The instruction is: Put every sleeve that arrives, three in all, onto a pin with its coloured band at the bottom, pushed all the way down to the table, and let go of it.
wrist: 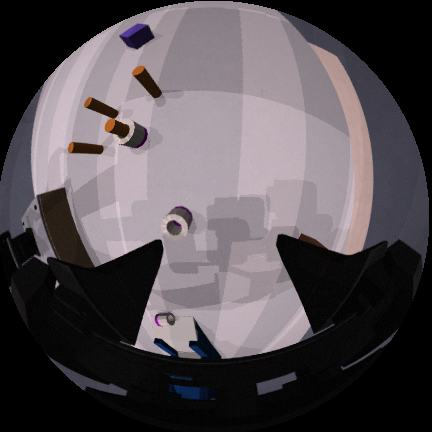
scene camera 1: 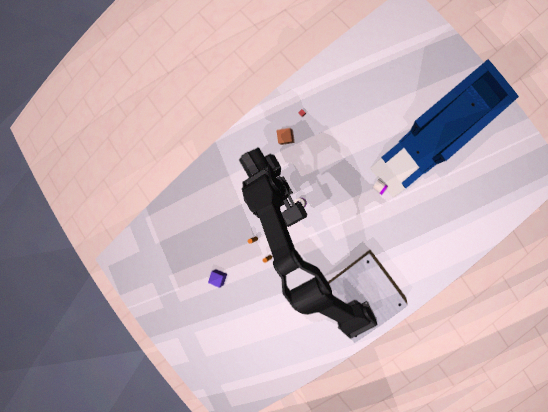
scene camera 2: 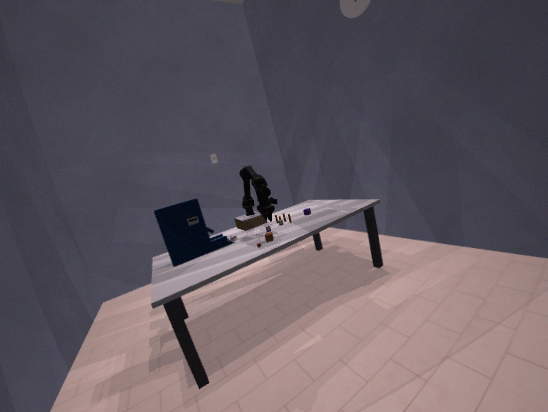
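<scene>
My gripper (scene camera 1: 287, 190) (scene camera 2: 269, 218) (wrist: 220, 243) is open and empty above the table. A grey sleeve (scene camera 1: 302, 202) (scene camera 2: 268, 229) (wrist: 184, 218) stands upright on the table, its purple band at the bottom; in the wrist view it is just beyond the left fingertip. Another sleeve (scene camera 2: 281, 223) (wrist: 136, 134) is around an orange-topped pin (wrist: 117, 127), purple band at the table end. Bare pins (wrist: 148, 84) (wrist: 102, 108) (wrist: 86, 148) stand near it; two pins (scene camera 1: 253, 240) (scene camera 1: 267, 258) show beside the arm. A third sleeve (scene camera 1: 380, 186) (wrist: 165, 319) lies on its side at the chute's pale end, magenta band outward.
The blue chute (scene camera 1: 435, 154) (scene camera 2: 182, 232) ends at a pale pad (scene camera 1: 402, 165) (wrist: 182, 330). An orange-brown block (scene camera 1: 285, 136) (scene camera 2: 269, 237) and a small red cube (scene camera 1: 302, 113) (scene camera 2: 259, 245) lie on one side. A purple block (scene camera 1: 217, 278) (scene camera 2: 307, 211) (wrist: 137, 36) lies beyond the pins.
</scene>
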